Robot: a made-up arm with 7 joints.
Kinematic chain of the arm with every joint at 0, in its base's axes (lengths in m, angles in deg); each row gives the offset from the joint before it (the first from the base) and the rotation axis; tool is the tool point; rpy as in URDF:
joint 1: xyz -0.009 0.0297 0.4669 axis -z
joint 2: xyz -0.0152 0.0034 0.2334 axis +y
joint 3: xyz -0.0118 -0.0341 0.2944 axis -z
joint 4: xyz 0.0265 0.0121 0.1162 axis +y
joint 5: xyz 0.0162 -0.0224 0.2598 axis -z
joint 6: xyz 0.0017 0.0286 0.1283 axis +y
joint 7: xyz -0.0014 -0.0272 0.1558 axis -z
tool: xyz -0.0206 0.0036 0.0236 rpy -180 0 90
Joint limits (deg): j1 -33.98..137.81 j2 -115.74..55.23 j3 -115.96..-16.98 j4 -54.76..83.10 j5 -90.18..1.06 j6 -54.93..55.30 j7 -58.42..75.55
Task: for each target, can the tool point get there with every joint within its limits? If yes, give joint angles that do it. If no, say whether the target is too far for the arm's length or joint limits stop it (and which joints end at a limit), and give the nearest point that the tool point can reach.
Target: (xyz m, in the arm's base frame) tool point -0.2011 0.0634 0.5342
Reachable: no: joint limits stop it (at a limit: joint 1, joint 3, joint 4, joint 6, joint 7) | nearest point -0.4710 0.2525 0.3775 | short by 0.365 m
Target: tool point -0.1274 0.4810 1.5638
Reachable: yes | joints 67.36 -31.44 -43.94 6.07 -10.67 12.08 43.62
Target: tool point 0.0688 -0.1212 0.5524
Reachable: no: joint limits stop it (at a limit: joint 2, joint 3, joint 4, joint 5, joint 6, joint 7) | nearest point 0.2374 -0.4483 0.4666 | short by 0.378 m
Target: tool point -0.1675 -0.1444 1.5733
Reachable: yes | joints 81.72 4.57 -107.45 -10.24 -21.29 -44.25 0.33
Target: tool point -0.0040 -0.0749 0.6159
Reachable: no: joint limits stop it (at a limit: joint 2, joint 4, joint 5, joint 6, joint 7) | nearest point 0.0170 -0.5134 0.4877 | short by 0.457 m
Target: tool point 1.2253 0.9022 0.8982
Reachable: no: too far | nearest point 0.7778 0.6190 0.8287 | short by 0.534 m
